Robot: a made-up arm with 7 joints. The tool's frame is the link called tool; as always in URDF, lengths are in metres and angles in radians.
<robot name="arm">
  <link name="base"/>
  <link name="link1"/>
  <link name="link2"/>
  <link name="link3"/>
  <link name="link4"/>
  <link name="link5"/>
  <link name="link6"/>
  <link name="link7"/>
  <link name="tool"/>
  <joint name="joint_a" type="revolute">
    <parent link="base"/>
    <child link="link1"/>
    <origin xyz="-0.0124 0.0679 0.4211" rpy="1.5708 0 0"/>
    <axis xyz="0 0 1"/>
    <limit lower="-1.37" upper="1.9"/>
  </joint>
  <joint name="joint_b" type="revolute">
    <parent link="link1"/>
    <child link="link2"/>
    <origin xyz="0.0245 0.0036 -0.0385" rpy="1.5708 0 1.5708"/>
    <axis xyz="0 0 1"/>
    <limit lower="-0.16" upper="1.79"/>
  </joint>
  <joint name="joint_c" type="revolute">
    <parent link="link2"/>
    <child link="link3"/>
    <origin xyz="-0.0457 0.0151 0.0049" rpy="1.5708 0 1.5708"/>
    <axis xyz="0 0 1"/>
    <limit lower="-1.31" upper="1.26"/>
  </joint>
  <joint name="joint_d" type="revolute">
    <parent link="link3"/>
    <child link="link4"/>
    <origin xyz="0.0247 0.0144 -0.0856" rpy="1.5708 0 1.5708"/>
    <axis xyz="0 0 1"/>
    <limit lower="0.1" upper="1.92"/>
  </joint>
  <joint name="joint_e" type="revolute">
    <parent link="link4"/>
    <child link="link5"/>
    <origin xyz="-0.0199 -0.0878 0.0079" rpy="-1.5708 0 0"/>
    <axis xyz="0 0 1"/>
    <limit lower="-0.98" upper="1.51"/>
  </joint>
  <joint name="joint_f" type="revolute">
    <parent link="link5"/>
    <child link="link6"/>
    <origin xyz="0.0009 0.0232 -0.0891" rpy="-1.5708 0 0"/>
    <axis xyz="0 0 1"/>
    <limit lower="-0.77" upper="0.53"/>
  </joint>
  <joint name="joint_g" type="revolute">
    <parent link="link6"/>
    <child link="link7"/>
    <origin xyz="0.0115 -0.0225 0.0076" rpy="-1.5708 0 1.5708"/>
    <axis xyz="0 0 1"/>
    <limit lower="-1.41" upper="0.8"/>
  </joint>
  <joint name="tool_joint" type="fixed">
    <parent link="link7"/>
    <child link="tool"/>
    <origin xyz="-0.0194 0.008 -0.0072" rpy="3.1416 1.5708 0"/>
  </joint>
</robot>
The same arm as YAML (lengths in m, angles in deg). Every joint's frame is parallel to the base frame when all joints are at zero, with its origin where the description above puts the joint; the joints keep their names.
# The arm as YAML. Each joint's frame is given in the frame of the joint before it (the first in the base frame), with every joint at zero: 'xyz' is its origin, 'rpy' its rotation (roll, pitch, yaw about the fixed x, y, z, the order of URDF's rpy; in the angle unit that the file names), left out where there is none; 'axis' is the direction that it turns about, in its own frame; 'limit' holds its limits. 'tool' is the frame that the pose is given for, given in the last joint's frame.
units:
  length: m
  angle: deg
joints:
  - name: joint_a
    type: revolute
    origin:
      xyz: [-0.0124, 0.0679, 0.4211]
    axis: "-y"
    limit:
      lower: -78.5
      upper: 108.86
  - name: joint_b
    type: revolute
    origin:
      xyz: [0.0245, 0.0385, 0.0036]
    axis: "+x"
    limit:
      lower: -9.17
      upper: 102.56
  - name: joint_c
    type: revolute
    origin:
      xyz: [0.0049, -0.0151, -0.0457]
    axis: "+z"
    limit:
      lower: -75.06
      upper: 72.19
  - name: joint_d
    type: revolute
    origin:
      xyz: [0.0144, -0.0247, -0.0856]
    axis: "-y"
    limit:
      lower: 5.73
      upper: 110.01
  - name: joint_e
    type: revolute
    origin:
      xyz: [-0.0199, -0.0079, -0.0878]
    axis: "+z"
    limit:
      lower: -56.15
      upper: 86.52
  - name: joint_f
    type: revolute
    origin:
      xyz: [0.0009, 0.0232, -0.0891]
    axis: "+y"
    limit:
      lower: -44.12
      upper: 30.37
  - name: joint_g
    type: revolute
    origin:
      xyz: [0.0115, 0.0076, 0.0225]
    axis: "-x"
    limit:
      lower: -80.79
      upper: 45.84
tool:
  origin:
    xyz: [0.0072, -0.008, 0.0194]
    rpy: [0.0, 0.0, 0.0]

